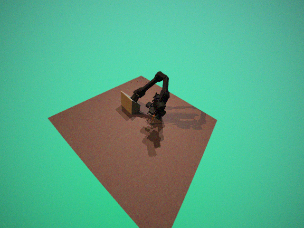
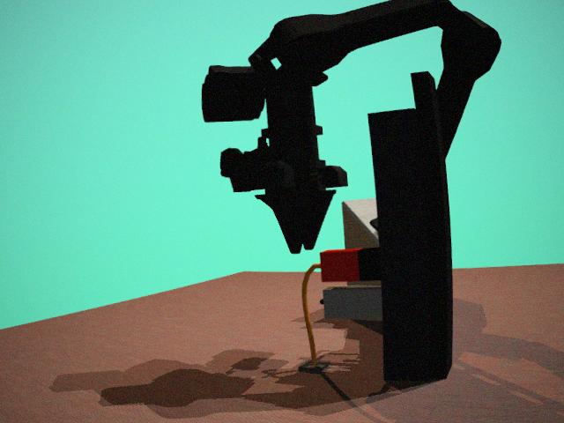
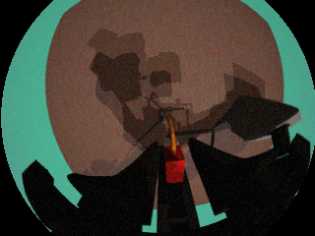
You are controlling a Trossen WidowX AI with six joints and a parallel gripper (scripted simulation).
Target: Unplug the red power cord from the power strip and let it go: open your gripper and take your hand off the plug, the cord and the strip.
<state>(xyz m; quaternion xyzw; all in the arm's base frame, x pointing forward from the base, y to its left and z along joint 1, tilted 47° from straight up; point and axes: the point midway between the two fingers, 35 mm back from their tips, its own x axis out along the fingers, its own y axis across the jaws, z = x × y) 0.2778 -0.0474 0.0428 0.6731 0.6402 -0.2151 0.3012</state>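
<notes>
The red plug is 1 cm behind my gripper tip, 7 cm to the left of it and 1 cm below it. From my gripper tip the other things lie so: black power strip 1 cm behind, 14 cm to the left.
</notes>
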